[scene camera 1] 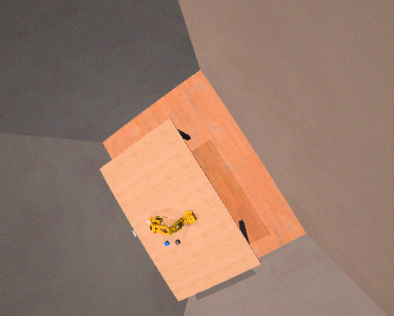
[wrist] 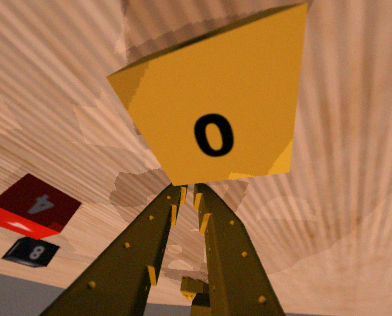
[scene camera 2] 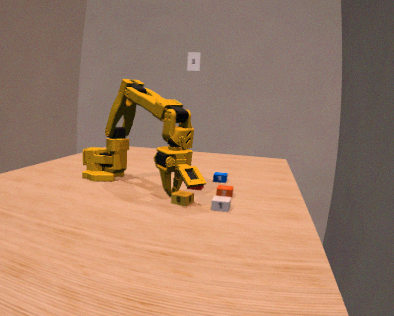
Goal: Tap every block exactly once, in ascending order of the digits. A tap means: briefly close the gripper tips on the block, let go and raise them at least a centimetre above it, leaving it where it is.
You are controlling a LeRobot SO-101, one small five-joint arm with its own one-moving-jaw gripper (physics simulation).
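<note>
The yellow block 0 [scene camera 2: 182, 198] [wrist: 240, 90] lies on the table. My gripper [scene camera 2: 173, 193] [wrist: 188, 187] is shut and empty, its tips together low at the block's near edge in the wrist view; whether they touch it I cannot tell. The white block 1 [scene camera 2: 220, 204] and orange block 2 [scene camera 2: 225, 190] lie to the right in scene camera 2. The blue block 3 [scene camera 1: 167, 243] [scene camera 2: 220, 177] lies behind them. The red block 4 [scene camera 2: 196, 187] [wrist: 42, 202] is partly hidden by the gripper in scene camera 2. The black block 8 [scene camera 1: 177, 242] [wrist: 32, 252] is beside block 4 in the wrist view.
The wooden table [scene camera 1: 150, 175] [scene camera 2: 150, 260] carries the arm and blocks. The yellow arm's base [scene camera 1: 189, 217] [scene camera 2: 116, 157] stands at the left in scene camera 2. The table's right edge runs beyond blocks 1 and 2 there.
</note>
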